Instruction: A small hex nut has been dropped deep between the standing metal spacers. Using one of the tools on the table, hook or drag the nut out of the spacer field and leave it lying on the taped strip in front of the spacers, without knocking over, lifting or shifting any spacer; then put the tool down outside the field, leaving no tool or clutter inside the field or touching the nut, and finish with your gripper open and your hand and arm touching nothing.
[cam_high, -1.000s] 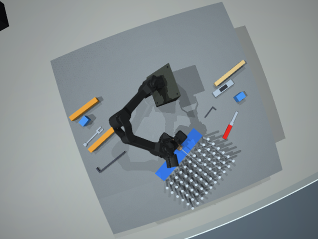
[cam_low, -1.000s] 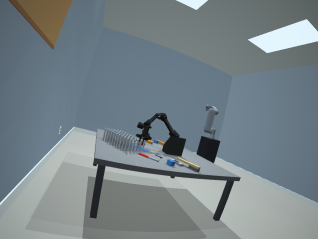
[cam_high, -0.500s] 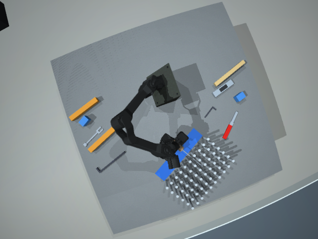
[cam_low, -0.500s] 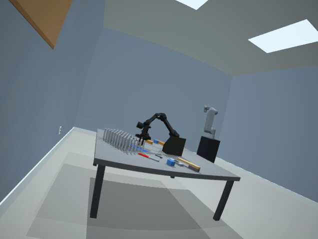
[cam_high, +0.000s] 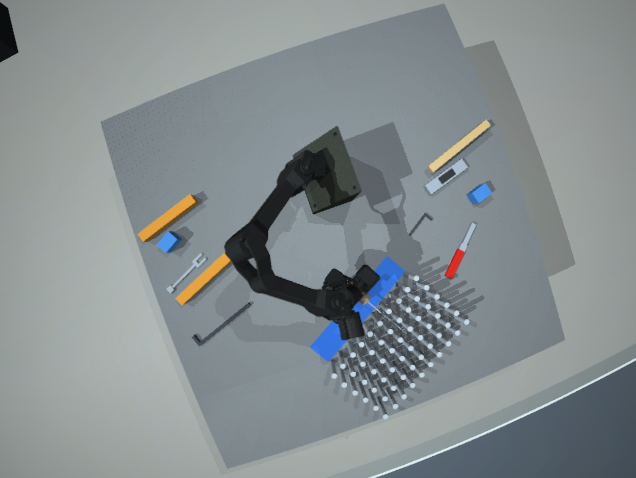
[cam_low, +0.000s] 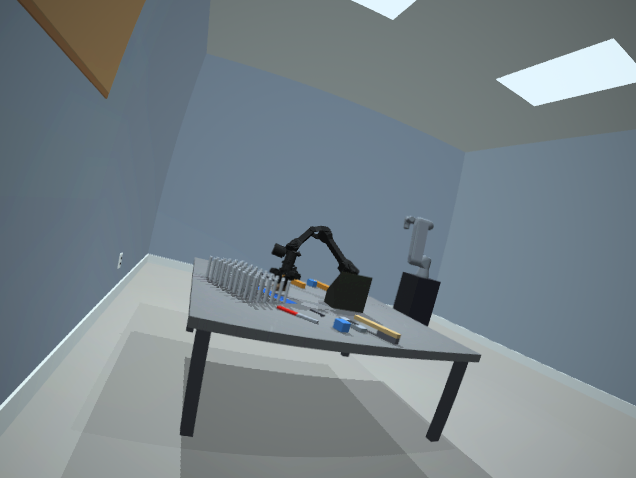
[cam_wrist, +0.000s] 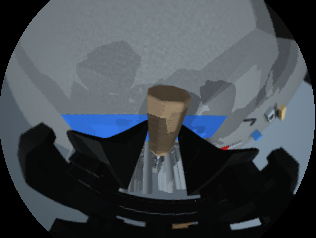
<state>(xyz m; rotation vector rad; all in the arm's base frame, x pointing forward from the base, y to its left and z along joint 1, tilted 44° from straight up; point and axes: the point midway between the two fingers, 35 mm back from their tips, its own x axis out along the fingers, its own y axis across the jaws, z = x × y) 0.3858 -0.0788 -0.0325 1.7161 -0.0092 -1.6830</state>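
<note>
The blue taped strip is 6 cm ahead of my gripper tip, 2 cm to the right of it and 3 cm below it. The rest, counted from my gripper tip: wooden-handled screwdriver: 9 cm ahead, 5 cm to the left; grey block: 24 cm behind, 42 cm to the left, 2 cm below; red-handled tool: 1 cm ahead, 38 cm to the left, 3 cm below.
</note>
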